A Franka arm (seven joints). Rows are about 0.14 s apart.
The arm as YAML. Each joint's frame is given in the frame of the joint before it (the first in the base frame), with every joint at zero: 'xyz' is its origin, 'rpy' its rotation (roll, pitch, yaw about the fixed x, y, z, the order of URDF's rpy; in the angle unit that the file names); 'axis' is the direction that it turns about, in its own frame. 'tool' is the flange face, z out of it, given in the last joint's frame.
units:
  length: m
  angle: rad
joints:
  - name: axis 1
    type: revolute
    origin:
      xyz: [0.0, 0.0, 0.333]
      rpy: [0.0, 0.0, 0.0]
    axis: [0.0, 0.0, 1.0]
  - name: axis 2
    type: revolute
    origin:
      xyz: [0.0, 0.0, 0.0]
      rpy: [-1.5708, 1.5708, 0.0]
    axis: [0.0, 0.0, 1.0]
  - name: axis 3
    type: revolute
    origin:
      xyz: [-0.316, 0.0, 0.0]
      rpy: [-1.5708, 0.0, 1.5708]
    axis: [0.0, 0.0, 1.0]
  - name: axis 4
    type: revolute
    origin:
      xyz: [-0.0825, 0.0, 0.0]
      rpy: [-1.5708, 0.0, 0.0]
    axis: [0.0, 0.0, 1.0]
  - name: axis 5
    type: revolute
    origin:
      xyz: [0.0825, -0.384, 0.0]
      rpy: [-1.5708, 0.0, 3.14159]
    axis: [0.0, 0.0, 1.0]
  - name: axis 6
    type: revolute
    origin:
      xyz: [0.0, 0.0, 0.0]
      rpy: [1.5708, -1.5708, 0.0]
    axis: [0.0, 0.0, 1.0]
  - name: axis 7
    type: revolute
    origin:
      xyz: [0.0, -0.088, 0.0]
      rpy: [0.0, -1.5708, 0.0]
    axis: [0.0, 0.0, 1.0]
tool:
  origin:
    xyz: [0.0, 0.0, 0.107]
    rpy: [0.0, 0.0, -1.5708]
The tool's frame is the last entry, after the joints.
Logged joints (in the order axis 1, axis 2, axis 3, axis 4, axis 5, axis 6, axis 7), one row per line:
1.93, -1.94, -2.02, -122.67, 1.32, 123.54, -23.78
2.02, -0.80, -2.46, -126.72, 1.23, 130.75, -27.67
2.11, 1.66, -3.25, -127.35, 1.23, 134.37, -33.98
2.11, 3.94, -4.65, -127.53, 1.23, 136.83, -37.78
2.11, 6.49, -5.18, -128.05, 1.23, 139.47, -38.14
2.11, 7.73, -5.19, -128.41, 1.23, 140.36, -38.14
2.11, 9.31, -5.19, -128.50, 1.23, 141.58, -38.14
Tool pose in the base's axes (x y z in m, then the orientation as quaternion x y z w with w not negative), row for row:
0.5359, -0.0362, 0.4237, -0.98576, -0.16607, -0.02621, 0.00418
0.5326, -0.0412, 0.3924, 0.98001, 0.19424, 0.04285, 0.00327
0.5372, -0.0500, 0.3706, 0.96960, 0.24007, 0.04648, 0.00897
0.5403, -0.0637, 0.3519, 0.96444, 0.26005, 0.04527, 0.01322
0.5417, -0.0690, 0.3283, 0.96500, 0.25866, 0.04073, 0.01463
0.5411, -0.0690, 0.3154, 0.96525, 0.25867, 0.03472, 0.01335
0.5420, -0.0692, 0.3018, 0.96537, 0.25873, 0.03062, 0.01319
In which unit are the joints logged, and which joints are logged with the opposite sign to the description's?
The joints are logged in degrees. Opposite sign: axis 1.
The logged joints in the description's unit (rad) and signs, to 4 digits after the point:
-0.0337, -0.0339, -0.0353, -2.1410, 0.0230, 2.1562, -0.4150
-0.0353, -0.0140, -0.0429, -2.2117, 0.0215, 2.2820, -0.4829
-0.0368, 0.0290, -0.0567, -2.2227, 0.0215, 2.3452, -0.5931
-0.0368, 0.0688, -0.0812, -2.2258, 0.0215, 2.3881, -0.6594
-0.0368, 0.1133, -0.0904, -2.2349, 0.0215, 2.4342, -0.6657
-0.0368, 0.1349, -0.0906, -2.2412, 0.0215, 2.4497, -0.6657
-0.0368, 0.1625, -0.0906, -2.2427, 0.0215, 2.4710, -0.6657

